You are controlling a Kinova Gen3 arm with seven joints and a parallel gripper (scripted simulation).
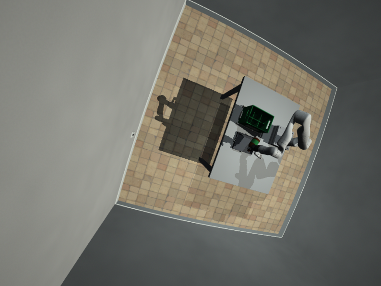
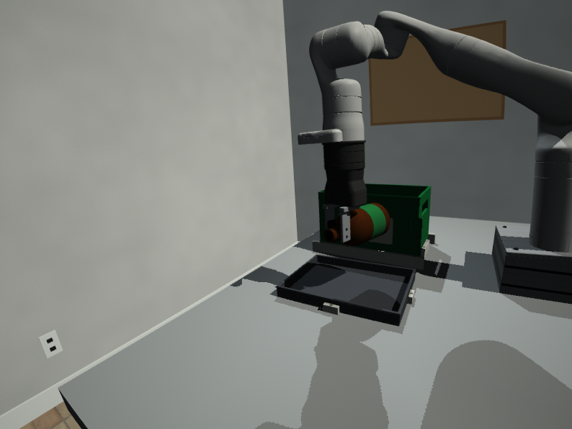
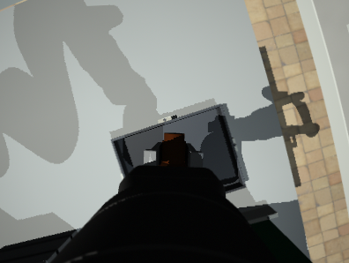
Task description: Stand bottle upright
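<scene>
The brown bottle lies 1 cm behind my hand, 5 cm to the right of it and 1 cm below it. Round my hand: green crate (8 cm ahead, 30 cm to the right, 6 cm below); then black tray (5 cm to the right, 13 cm below).
</scene>
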